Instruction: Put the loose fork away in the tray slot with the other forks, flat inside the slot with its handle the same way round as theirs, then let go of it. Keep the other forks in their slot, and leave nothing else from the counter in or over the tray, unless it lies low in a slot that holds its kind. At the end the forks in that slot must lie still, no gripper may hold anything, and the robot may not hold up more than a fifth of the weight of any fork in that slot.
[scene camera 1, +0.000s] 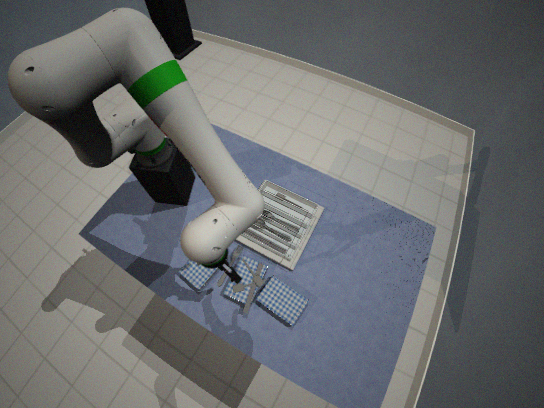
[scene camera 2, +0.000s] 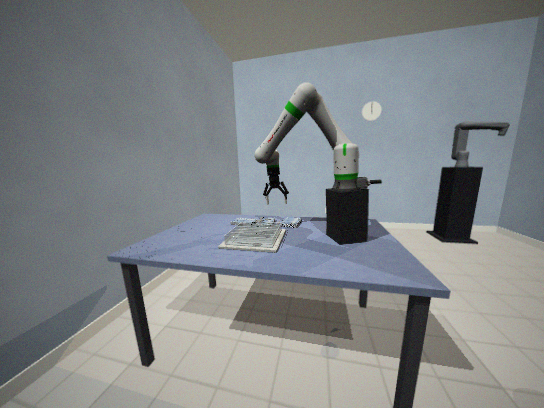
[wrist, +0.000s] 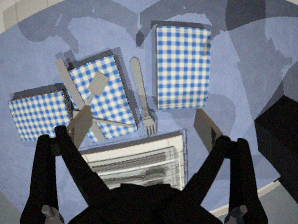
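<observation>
I can see my gripper from here, and there's a white cutlery tray as well.
</observation>
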